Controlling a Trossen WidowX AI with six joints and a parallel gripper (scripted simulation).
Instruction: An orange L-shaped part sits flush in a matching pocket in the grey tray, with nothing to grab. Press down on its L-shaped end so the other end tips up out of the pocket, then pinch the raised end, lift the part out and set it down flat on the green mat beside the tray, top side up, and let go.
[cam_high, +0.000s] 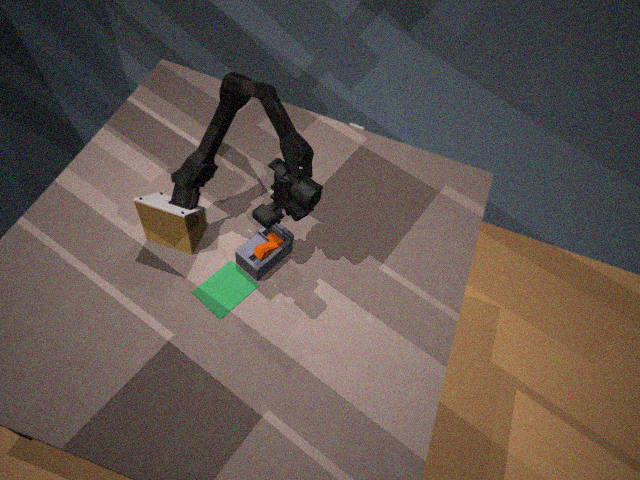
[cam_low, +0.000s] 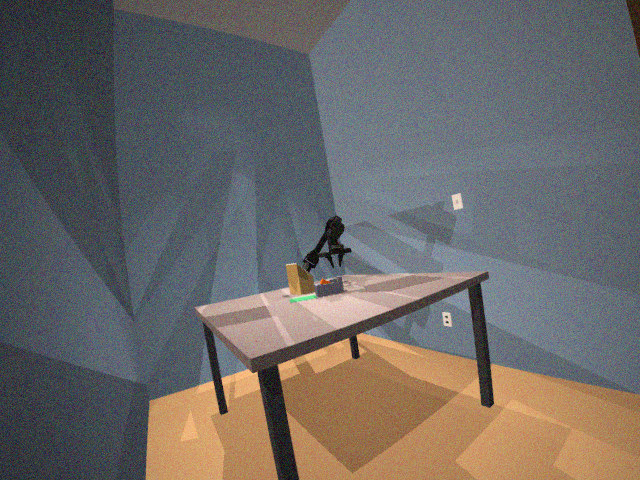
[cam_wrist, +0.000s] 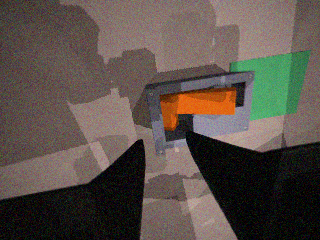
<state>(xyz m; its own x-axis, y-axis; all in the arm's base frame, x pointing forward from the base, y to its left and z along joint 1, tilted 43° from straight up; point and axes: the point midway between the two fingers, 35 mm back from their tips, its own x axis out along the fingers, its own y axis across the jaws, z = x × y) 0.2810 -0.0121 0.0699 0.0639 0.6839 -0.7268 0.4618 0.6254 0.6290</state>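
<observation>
Right now the orange L-shaped part is 30 mm behind my gripper tip, 30 mm to the right of it and 100 mm below it. Also, from my gripper tip: green mat 110 mm behind, 190 mm to the right, 160 mm below.
</observation>
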